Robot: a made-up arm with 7 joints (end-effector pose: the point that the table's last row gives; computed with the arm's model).
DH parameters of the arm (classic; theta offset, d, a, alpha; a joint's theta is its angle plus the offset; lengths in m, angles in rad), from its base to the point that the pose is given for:
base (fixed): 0 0 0 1.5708
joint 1: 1.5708 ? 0 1.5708
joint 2: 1.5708 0 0 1.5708
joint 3: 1.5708 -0.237 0 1.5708
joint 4: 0 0 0 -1.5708
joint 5: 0 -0.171 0 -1.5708
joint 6: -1.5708 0 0 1.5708
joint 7: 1.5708 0 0 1.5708
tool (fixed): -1.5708 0 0 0
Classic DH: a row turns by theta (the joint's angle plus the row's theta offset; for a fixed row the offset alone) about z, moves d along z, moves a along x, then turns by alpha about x.
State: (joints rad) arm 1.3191 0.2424 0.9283 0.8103 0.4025 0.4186 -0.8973
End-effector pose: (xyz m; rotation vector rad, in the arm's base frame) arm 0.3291 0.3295 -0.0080 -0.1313 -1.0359 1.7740
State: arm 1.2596 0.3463 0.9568 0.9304 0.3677 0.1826 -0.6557
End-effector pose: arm 0.2917 0.3685 -0.0108 -0.0374 -1.5161 1.9383
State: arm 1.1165 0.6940 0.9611 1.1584 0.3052 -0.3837 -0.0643
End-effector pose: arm 0.1766 0.4422 0.0136 -0.8123 2.6358 -1.3510
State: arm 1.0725 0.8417 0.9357 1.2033 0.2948 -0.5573 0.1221
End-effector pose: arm 0.1357 0.4562 0.0339 -1.1079 2.6003 -0.7844
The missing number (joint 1, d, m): -0.148
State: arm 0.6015 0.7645 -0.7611 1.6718 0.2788 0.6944 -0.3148
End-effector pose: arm 0.2373 0.2154 -0.1280 0.6022 -1.2199 -0.6302
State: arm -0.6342 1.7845 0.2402 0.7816 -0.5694 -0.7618 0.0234
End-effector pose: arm 0.1559 0.4921 0.0145 0.9250 -0.2996 -1.9757
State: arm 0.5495 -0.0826 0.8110 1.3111 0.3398 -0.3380 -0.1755
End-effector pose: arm 0.2484 0.2442 -0.1877 0.2515 -1.9742 1.3820
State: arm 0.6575 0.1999 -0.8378 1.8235 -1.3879 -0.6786 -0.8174
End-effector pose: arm 0.2190 0.0660 -0.1023 -0.3145 2.3603 0.7735
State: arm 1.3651 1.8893 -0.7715 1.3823 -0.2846 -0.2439 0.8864
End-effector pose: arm 0.0510 0.4402 0.1124 1.2773 -0.4660 -1.1841
